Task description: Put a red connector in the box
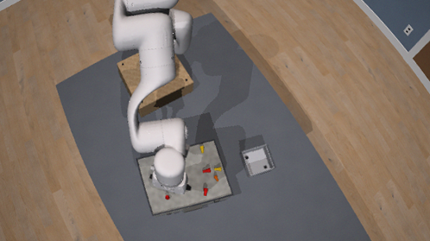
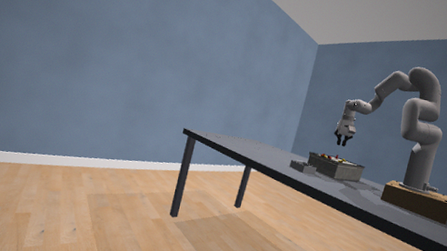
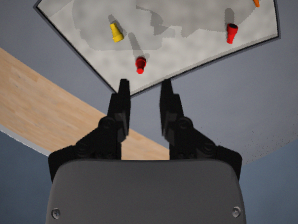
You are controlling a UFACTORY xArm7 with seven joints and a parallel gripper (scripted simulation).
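Right now my hand is 17 cm to the right of the orange connector and 11 cm above it. Also, from my hand: tool case 14 cm below, 6 cm to the left, 4 cm behind.
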